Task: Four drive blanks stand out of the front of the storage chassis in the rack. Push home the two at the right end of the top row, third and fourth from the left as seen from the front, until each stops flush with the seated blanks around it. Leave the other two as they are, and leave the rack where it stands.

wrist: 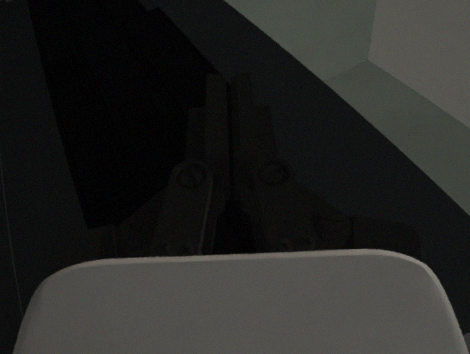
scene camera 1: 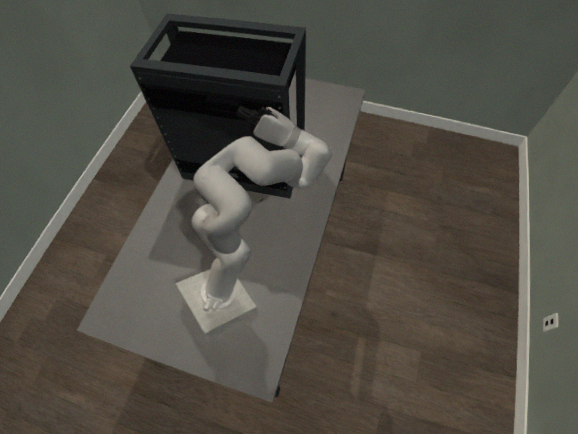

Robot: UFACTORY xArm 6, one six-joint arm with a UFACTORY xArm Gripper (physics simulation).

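Note:
The dark rack stands at the back of the table in the scene view. A black band crosses its upper front, where the storage chassis appears to be. It is too dark to tell the four drive blanks apart or how far each stands out. My gripper is shut and empty. Its fingers point left across the upper right part of the rack's front. In the wrist view the fingertips lie over the border between a black area and a dark grey rack surface. Whether they touch anything cannot be told.
The white arm stands on a pale base plate on the grey table; its bent links hide the lower right of the rack's front. The rack's right corner post is close beside the wrist. Green walls rise behind.

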